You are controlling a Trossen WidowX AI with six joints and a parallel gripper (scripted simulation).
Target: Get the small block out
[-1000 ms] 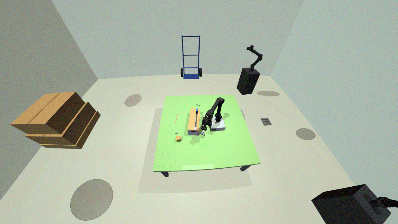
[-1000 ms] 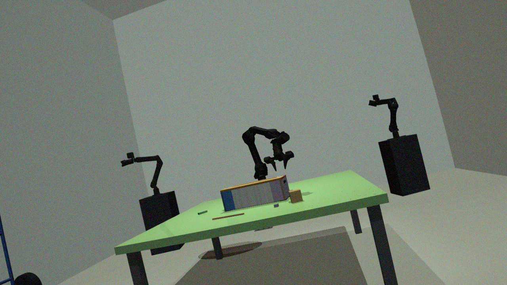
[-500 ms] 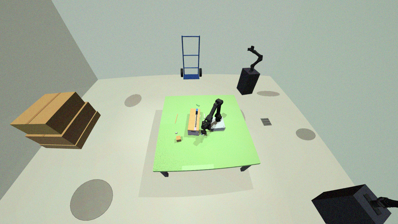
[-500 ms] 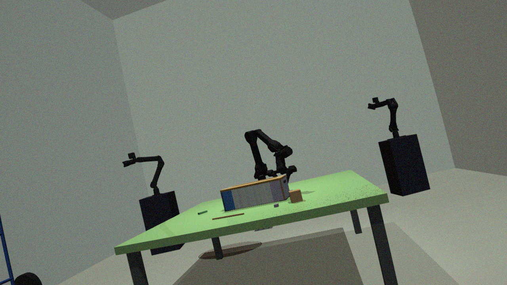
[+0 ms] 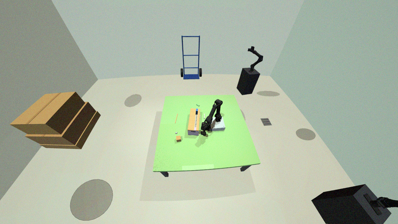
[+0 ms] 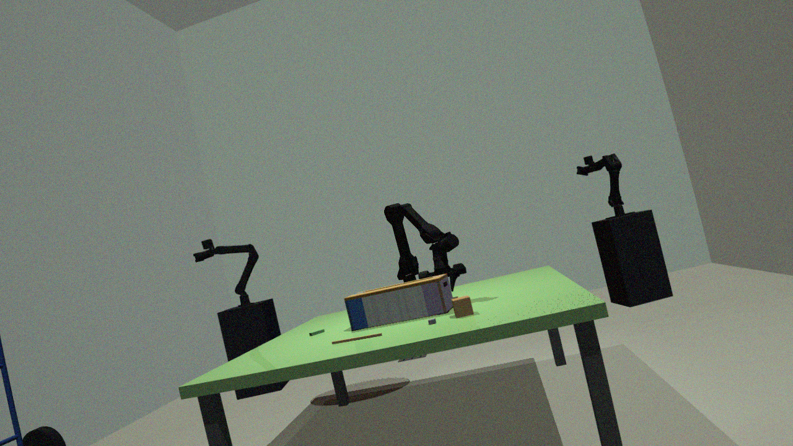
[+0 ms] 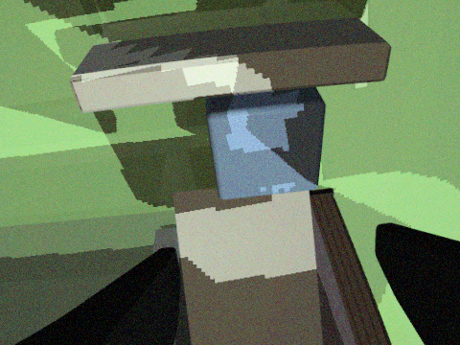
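The blue block lies 20 mm behind my gripper tip, 10 mm to the left of it and 40 mm below it. From my gripper tip the other things lie so: thin stick 290 mm ahead, 340 mm to the right, 50 mm below; tan-topped box 10 mm ahead, 170 mm to the right, 10 mm above; brown cube 310 mm ahead, 30 mm to the left, 20 mm below.
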